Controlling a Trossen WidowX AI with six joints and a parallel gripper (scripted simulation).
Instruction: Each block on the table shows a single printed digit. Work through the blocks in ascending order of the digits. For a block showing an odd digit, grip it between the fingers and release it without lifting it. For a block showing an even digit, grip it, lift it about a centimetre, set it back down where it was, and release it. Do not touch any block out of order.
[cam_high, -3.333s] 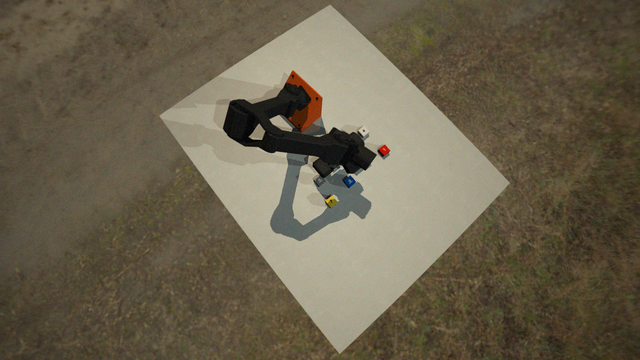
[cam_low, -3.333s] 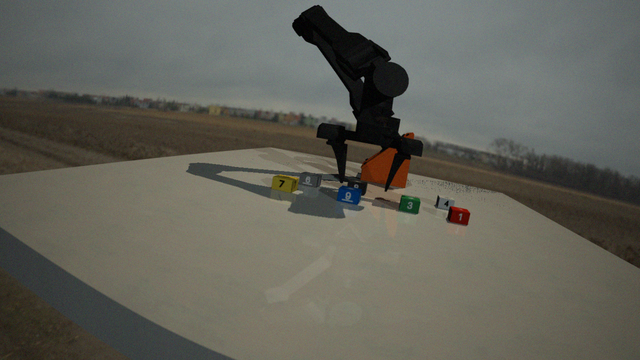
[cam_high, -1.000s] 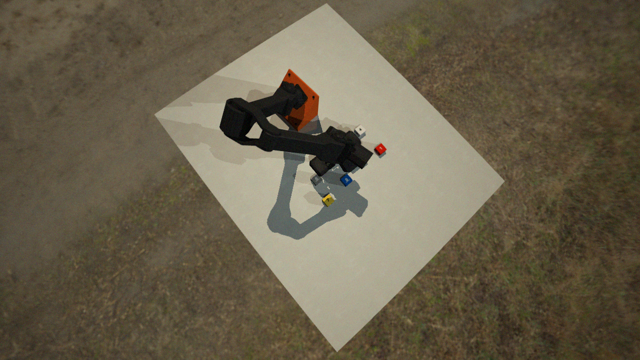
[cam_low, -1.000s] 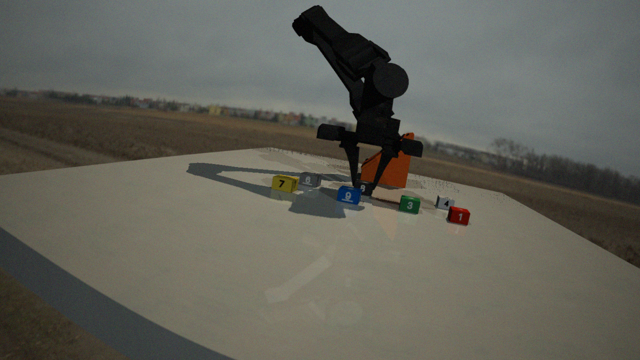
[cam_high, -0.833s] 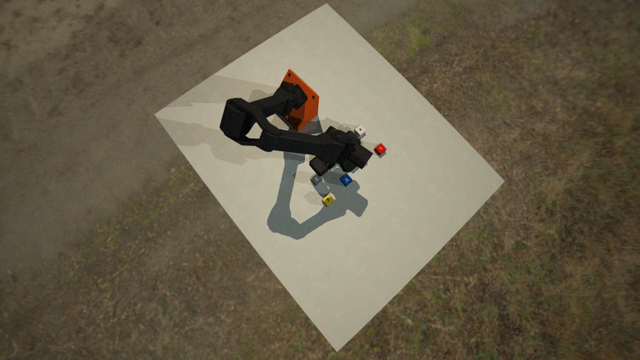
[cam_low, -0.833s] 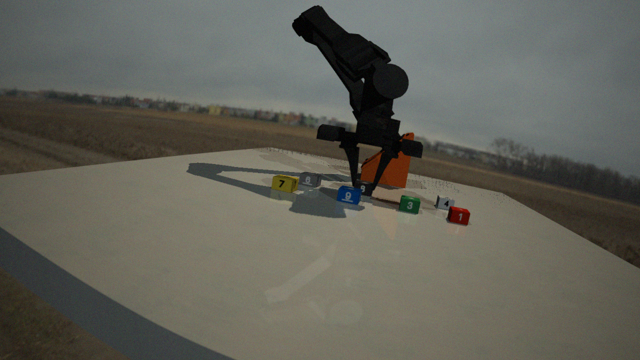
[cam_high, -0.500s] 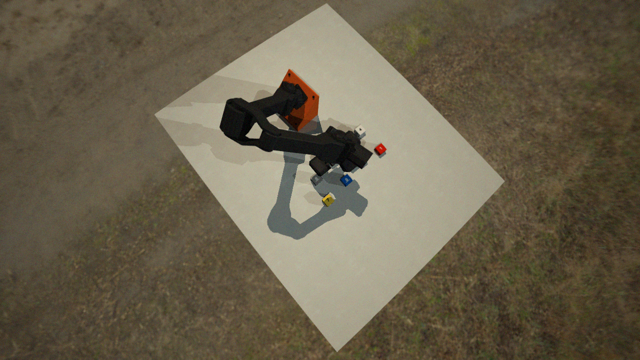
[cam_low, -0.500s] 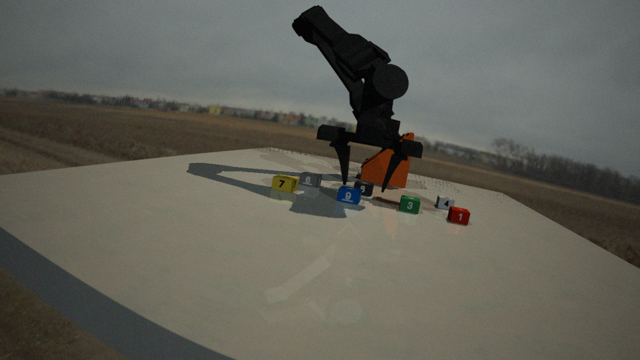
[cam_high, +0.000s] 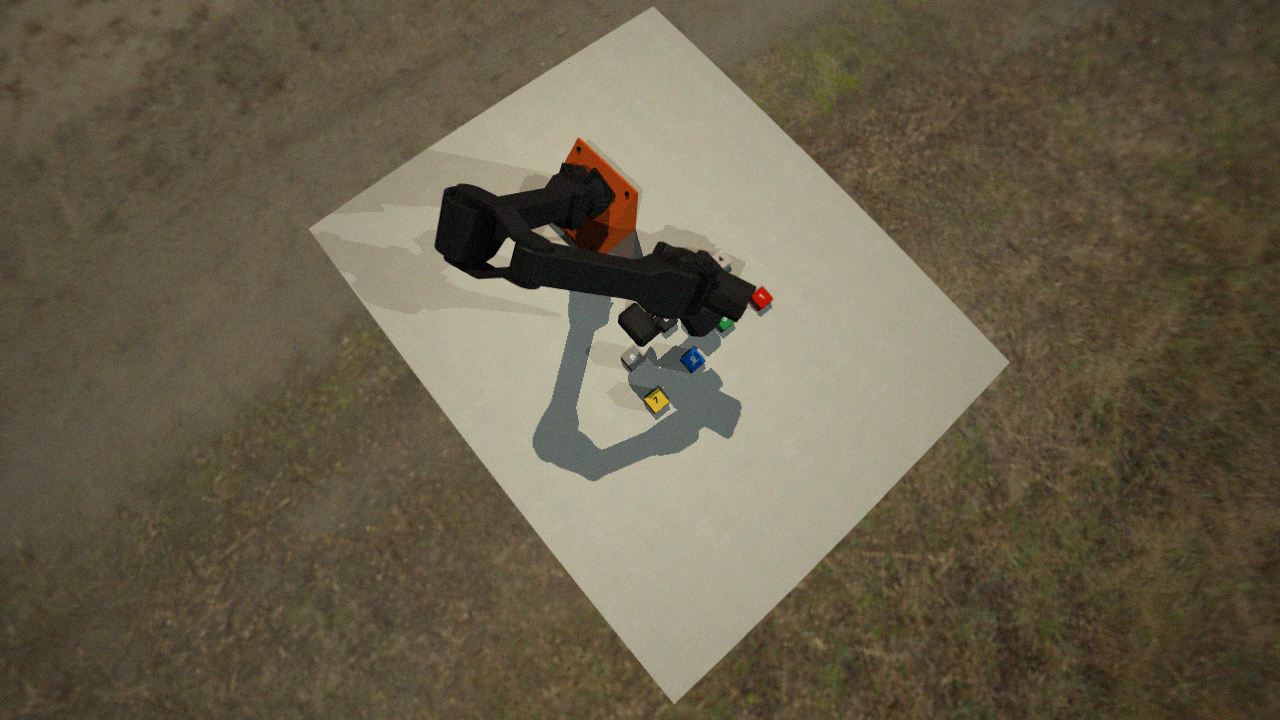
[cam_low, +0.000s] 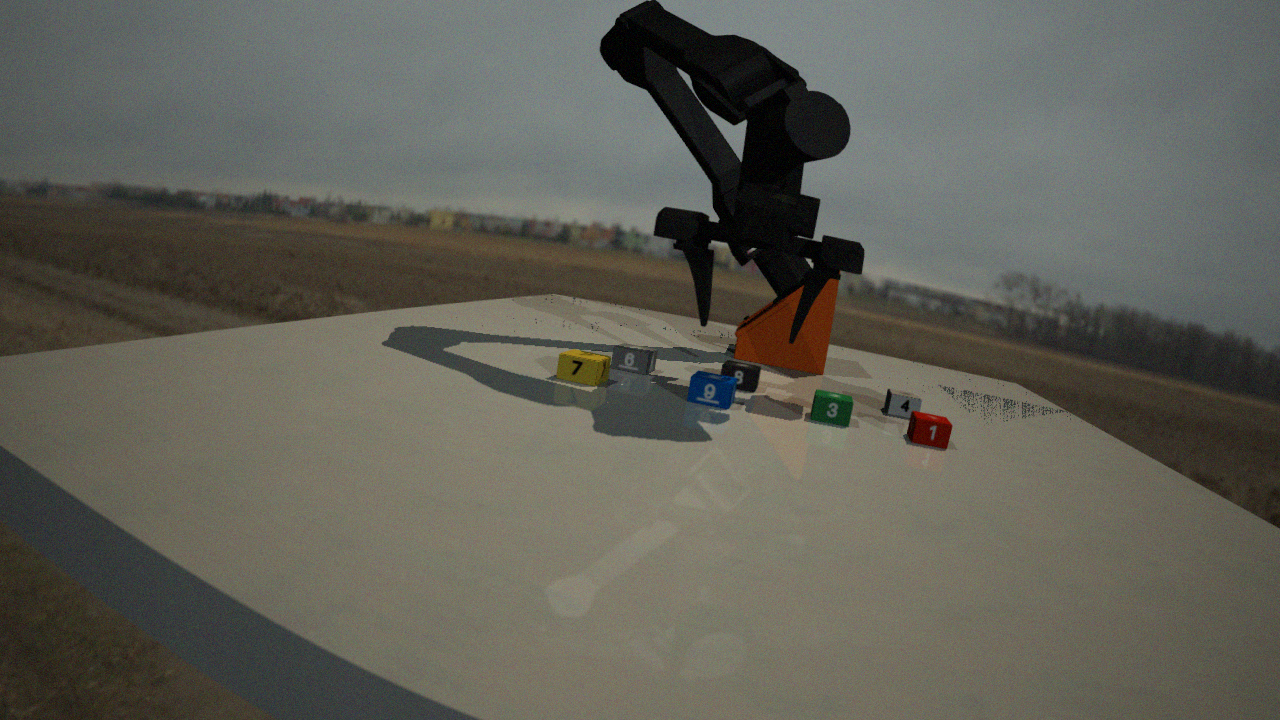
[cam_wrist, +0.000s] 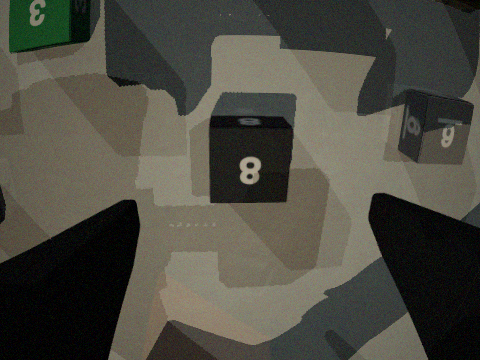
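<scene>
The black block marked 8 lies 40 mm below my gripper tip. The rest, counted from my gripper tip: green block 3: 70 mm ahead, 90 mm to the left, 40 mm below; grey block 6: 30 mm ahead, 90 mm to the right, 40 mm below; blue block 9: 90 mm ahead, 10 mm to the right, 40 mm below.
</scene>
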